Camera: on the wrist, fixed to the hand. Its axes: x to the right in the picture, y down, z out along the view.
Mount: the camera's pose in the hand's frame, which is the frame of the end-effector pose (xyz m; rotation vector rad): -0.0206 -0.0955 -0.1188 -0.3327 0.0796 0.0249
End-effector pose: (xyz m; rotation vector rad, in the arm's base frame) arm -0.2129 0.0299 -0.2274 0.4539 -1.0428 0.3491
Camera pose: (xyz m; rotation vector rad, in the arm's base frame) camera -0.0881 0.0083 -0.3146 0.1276 -1.0065 0.2081
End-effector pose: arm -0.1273 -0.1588 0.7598 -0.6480 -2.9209 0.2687
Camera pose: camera -0.1271 -0.2357 0.8930 -0.7193 -2.9051 -0.2418
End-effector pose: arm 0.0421 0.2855 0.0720 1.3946 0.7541 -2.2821
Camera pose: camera 0.0816 0.4341 0.0706 1.3330 1.0780 -1.9784
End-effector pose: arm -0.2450 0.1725 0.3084 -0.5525 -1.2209 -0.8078
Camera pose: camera -0.2520 0.0296 0.2519 -0.7959 -1.0100 -1.0103
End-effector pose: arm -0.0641 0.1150 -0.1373 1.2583 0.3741 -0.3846
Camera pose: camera -0.1349 0.2059 -0.2391 0.9536 0.4692 -0.2393
